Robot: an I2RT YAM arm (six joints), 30 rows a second.
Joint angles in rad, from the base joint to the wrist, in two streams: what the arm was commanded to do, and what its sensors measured. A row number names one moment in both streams.
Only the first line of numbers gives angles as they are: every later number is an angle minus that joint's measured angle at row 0.
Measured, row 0:
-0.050, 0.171, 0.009, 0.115, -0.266, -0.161
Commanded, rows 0 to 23:
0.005, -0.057, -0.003, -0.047, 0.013, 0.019
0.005, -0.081, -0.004, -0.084, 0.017, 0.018
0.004, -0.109, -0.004, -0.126, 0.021, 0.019
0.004, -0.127, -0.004, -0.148, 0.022, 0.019
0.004, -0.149, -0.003, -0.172, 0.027, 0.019
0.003, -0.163, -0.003, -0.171, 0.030, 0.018
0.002, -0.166, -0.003, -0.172, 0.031, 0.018
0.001, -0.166, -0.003, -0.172, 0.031, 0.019
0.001, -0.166, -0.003, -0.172, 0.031, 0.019
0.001, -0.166, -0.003, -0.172, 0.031, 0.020
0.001, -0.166, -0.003, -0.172, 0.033, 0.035
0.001, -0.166, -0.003, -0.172, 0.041, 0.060
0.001, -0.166, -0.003, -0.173, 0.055, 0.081
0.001, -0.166, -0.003, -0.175, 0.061, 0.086
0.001, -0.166, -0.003, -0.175, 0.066, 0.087
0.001, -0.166, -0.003, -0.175, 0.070, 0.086
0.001, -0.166, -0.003, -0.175, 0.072, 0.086
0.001, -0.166, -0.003, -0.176, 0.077, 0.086
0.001, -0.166, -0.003, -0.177, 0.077, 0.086
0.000, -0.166, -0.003, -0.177, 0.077, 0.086
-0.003, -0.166, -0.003, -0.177, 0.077, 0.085
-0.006, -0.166, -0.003, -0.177, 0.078, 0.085
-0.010, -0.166, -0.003, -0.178, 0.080, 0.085
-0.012, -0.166, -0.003, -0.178, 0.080, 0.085
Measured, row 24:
-0.002, -0.159, -0.002, -0.170, 0.061, 0.069
